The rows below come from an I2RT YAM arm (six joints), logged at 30 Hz.
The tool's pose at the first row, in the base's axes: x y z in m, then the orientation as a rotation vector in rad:
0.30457 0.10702 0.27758 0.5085 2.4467 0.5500
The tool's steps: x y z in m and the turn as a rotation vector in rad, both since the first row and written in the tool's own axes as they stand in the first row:
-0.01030 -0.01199 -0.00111 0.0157 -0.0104 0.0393
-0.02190 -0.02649 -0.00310 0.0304 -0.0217 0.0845
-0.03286 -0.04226 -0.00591 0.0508 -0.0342 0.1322
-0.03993 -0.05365 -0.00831 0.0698 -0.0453 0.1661
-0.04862 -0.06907 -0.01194 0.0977 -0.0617 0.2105
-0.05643 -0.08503 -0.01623 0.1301 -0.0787 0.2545
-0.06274 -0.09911 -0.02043 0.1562 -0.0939 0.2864
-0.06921 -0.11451 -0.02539 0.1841 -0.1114 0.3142
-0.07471 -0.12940 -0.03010 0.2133 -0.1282 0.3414
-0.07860 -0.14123 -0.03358 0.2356 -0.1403 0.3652
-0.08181 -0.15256 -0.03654 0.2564 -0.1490 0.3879
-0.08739 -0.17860 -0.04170 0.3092 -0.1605 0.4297
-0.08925 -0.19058 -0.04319 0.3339 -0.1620 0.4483
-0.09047 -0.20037 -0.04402 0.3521 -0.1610 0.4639
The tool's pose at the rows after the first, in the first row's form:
0.30899 0.09181 0.27719 0.5656 2.4375 0.5433
0.31329 0.07364 0.27683 0.6295 2.4250 0.5397
0.31632 0.05448 0.27617 0.6989 2.4118 0.5294
0.31763 0.04093 0.27560 0.7500 2.4009 0.5156
0.31851 0.02291 0.27471 0.8180 2.3846 0.4929
0.31819 0.00466 0.27366 0.8870 2.3677 0.4641
0.31722 -0.01127 0.27279 0.9378 2.3524 0.4387
0.31561 -0.02860 0.27191 0.9840 2.3357 0.4087
0.31352 -0.04498 0.27067 1.0296 2.3192 0.3771
0.31166 -0.05770 0.26926 1.0678 2.3058 0.3541
0.30971 -0.06954 0.26741 1.1038 2.2951 0.3338
0.30484 -0.09547 0.26111 1.1754 2.2817 0.2797
0.30260 -0.10683 0.25723 1.2077 2.2788 0.2552
0.30077 -0.11588 0.25364 1.2338 2.2777 0.2383

